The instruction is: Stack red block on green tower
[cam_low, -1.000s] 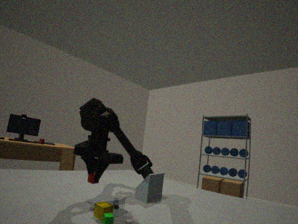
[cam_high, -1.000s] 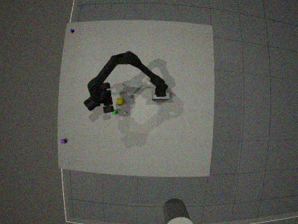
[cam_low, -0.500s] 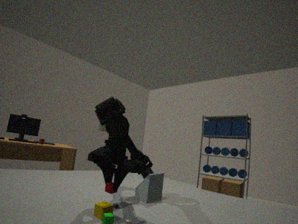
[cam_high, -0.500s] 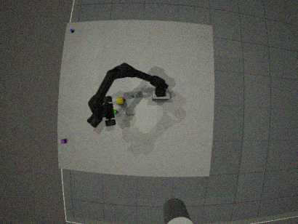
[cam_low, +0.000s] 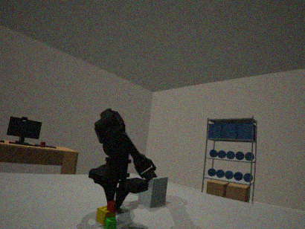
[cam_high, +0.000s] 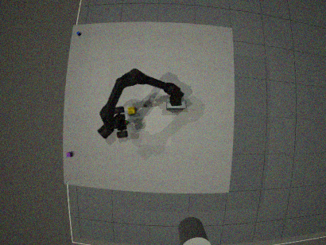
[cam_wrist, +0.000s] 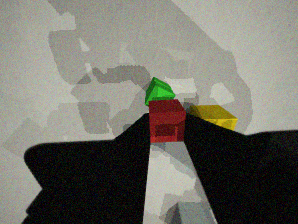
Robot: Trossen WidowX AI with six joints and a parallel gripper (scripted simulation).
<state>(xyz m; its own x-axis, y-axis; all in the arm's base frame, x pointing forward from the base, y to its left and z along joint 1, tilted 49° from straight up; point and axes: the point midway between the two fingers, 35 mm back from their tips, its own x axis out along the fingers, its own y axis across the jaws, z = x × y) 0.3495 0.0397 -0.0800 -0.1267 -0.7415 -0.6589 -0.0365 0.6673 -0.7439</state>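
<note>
Right now my gripper tip is 80 mm above the white cube, 70 mm past it and 20 mm to the right of it. Also, from my gripper tip: yellow block: 80 mm to the right, 60 mm below, 50 mm behind; red block: 10 mm above; grey cube: 140 mm behind, 110 mm to the right, 80 mm below.
</note>
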